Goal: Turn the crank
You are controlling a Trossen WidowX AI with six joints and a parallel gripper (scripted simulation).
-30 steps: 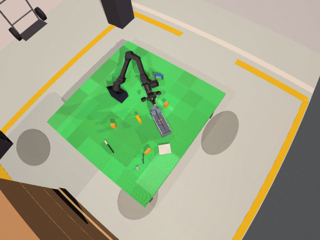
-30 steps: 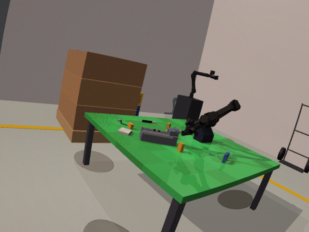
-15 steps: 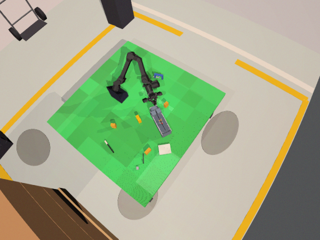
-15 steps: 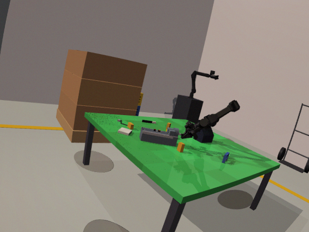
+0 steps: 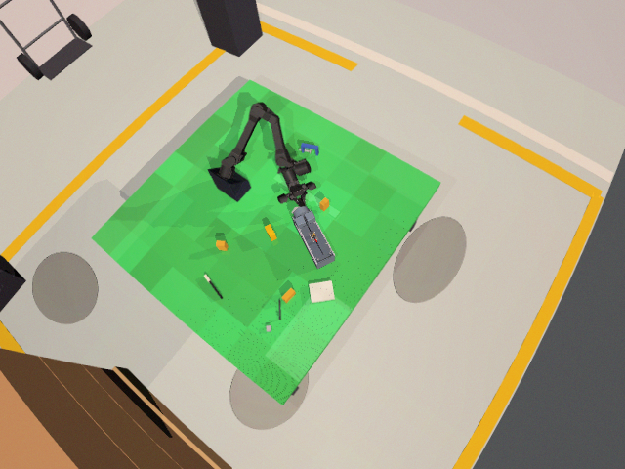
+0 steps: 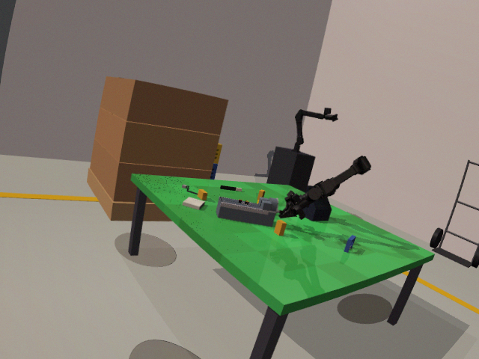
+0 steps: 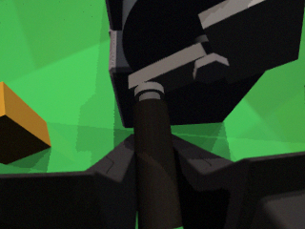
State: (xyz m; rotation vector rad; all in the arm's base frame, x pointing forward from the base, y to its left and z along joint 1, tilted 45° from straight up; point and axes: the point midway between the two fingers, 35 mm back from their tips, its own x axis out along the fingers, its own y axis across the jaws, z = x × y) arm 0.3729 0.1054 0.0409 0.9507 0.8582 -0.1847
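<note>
The red pointer lies 16 cm ahead of my gripper tip, 12 cm to the right of it and 3 cm above it. From my gripper tip the other things lie so: dark handle 3 cm above, 2 cm behind, 1 cm to the left; then blue bracket 31 cm to the left, 19 cm behind, 1 cm below; then white pad 29 cm to the right, 29 cm ahead, 4 cm below.
</note>
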